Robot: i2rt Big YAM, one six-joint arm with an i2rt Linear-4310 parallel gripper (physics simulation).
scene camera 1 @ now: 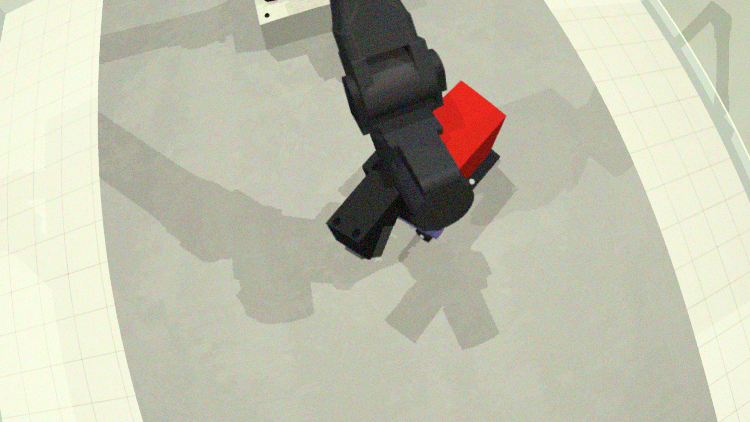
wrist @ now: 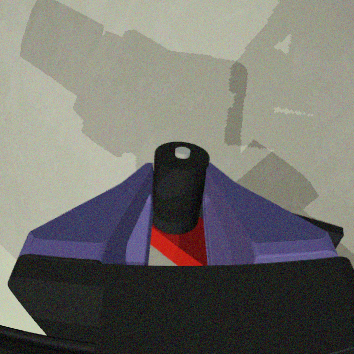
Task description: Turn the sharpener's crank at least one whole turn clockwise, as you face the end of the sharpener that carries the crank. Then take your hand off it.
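Places are measured from the arm's base along level axes (x ahead, y left, z up), in centimetres.
Pixels of known places: gripper, fingertip midpoint: point(wrist: 177, 174).
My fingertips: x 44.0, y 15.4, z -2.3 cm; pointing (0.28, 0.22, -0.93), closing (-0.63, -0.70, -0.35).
Note:
Behind a point stands the place of what it marks.
The red sharpener point(scene camera 1: 469, 125) @(y 20.9, x 33.5, z 4.8 cm) point(wrist: 195, 242) @(y 15.9, x 41.4, z -0.8 cm) stands on its dark base point(scene camera 1: 490, 163) @(y 26.1, x 33.7, z -7.1 cm) right of the middle in the scene view, partly covered by my arm. In the wrist view, parts of its red body show between and below my fingers. My gripper point(scene camera 1: 432, 232) @(y 15.4, x 44.0, z -2.3 cm) point(wrist: 177, 174) @(y 15.4, x 44.0, z -2.3 cm) is shut on the black crank knob point(wrist: 179, 192) @(y 14.7, x 43.8, z -0.7 cm), a short cylinder with a pale pin in its end. The purple fingers press on its two sides. In the scene view, the fingers are mostly hidden under the wrist, at the near side of the sharpener. The crank's arm is hidden.
My dark arm point(scene camera 1: 390, 89) @(y 10.0, x 39.1, z 23.4 cm) reaches in from the top of the scene view, over the sharpener's left side. A black box-shaped part point(scene camera 1: 361, 209) @(y 7.0, x 45.4, z 12.0 cm) sticks out left of the wrist. A pale block point(scene camera 1: 298, 31) @(y -0.6, x 8.1, z -5.3 cm) stands at the top left. The grey table top point(scene camera 1: 314, 367) @(y -0.9, x 59.8, z -8.0 cm) has curved side edges.

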